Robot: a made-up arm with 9 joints. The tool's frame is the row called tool.
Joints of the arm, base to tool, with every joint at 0 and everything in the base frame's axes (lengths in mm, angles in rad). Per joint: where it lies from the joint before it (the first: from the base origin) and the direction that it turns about. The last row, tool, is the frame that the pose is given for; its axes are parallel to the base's.
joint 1: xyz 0 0 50 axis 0 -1 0
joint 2: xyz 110 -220 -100 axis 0 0 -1
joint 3: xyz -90 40 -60 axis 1 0 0
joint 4: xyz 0 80 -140 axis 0 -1 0
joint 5: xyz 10 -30 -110 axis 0 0 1
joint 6: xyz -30 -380 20 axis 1 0 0
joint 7: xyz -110 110 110 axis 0 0 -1
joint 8: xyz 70 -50 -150 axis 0 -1 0
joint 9: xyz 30 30 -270 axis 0 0 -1
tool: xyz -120 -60 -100
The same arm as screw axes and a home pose.
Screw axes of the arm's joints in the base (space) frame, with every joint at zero. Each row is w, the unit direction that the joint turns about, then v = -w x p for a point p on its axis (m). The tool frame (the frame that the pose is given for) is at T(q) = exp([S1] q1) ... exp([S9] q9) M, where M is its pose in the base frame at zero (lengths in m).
S1 = (0, -1, 0, 0.0500, 0.0000, 0.0000)
S2 = (0, 0, -1, 0.2200, 0.1100, 0.0000)
S3 = (1, 0, 0, 0.0000, -0.1100, 0.1800)
S4 = (0, -1, 0, -0.2500, 0.0000, -0.0200)
S5 = (0, 0, 1, -0.1300, -0.0300, 0.0000)
S6 = (1, 0, 0, 0.0000, -0.3400, 0.5100)
S7 = (0, 0, -1, 0.4000, -0.1100, 0.0000)
S8 = (0, -1, 0, -0.3800, 0.0000, 0.0400)
S9 = (0, 0, -1, 0.4200, -0.0100, 0.0000)
M: xyz -0.1300 -0.4800 -0.7500 (m) quaternion w x y z 1 0 0 0

